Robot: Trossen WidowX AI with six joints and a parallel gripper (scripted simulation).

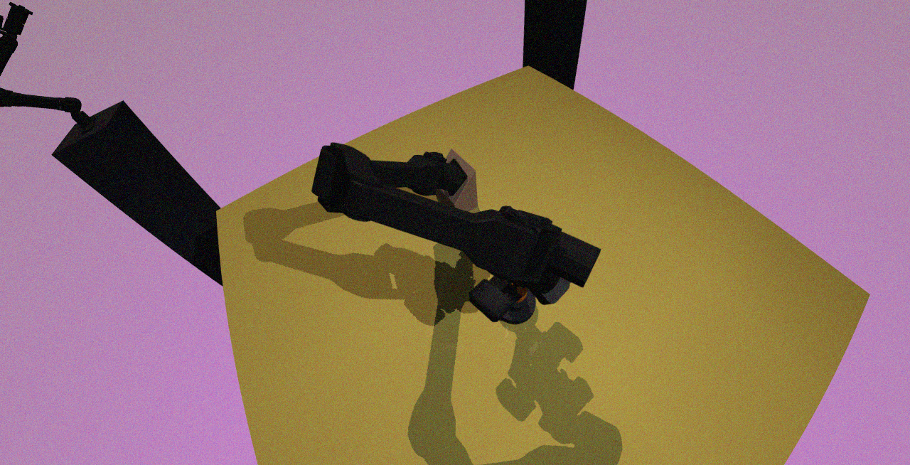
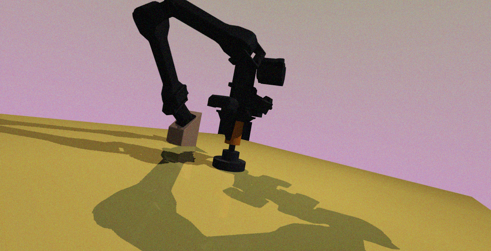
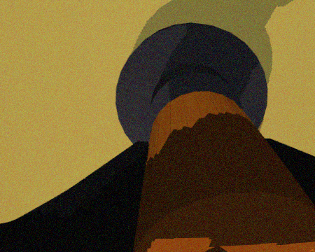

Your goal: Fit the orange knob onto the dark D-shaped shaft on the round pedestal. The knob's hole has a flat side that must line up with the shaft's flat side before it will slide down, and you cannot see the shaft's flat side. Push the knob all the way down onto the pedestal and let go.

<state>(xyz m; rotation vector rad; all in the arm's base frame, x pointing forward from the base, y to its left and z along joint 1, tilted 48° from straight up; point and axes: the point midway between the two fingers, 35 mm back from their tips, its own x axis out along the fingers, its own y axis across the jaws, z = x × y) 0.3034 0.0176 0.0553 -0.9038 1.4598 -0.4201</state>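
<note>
The orange knob is 20 mm above my gripper tip. Round my gripper tip: dark pedestal 40 mm below.
</note>
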